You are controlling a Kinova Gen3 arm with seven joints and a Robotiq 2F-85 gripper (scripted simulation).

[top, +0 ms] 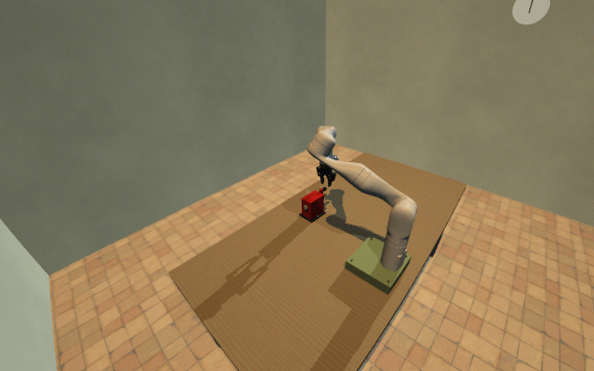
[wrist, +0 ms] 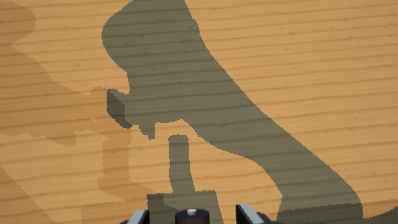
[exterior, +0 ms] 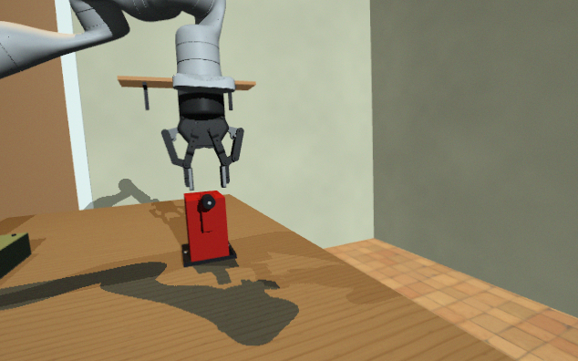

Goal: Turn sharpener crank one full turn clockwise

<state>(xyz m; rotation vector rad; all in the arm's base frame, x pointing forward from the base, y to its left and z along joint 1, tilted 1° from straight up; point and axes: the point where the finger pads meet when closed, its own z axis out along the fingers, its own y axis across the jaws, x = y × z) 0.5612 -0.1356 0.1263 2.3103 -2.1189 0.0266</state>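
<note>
My hand is 20 mm to the right of the black crank knob and 40 mm above it.
</note>
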